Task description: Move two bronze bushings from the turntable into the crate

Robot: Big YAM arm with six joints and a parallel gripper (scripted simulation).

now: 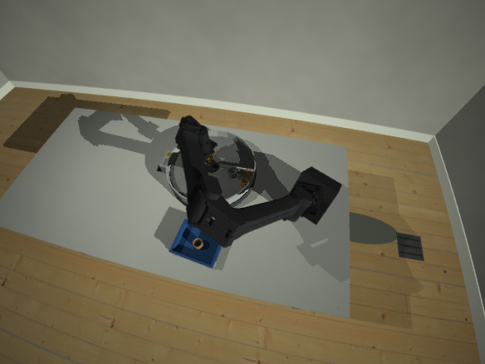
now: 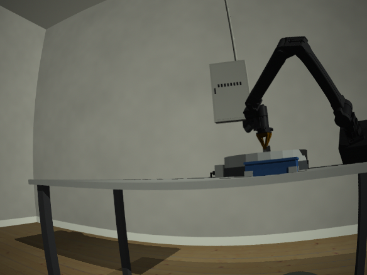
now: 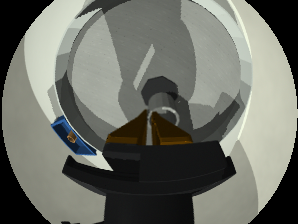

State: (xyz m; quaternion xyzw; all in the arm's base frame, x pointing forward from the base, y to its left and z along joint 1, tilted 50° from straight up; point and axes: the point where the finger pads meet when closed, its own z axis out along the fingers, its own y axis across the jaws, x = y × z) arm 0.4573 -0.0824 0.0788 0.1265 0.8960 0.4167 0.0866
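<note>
Right now the round grey turntable is 20 mm to the right of my hand and 70 mm below it. Round my hand: blue crate 130 mm behind, 320 mm to the left, 100 mm below.
</note>
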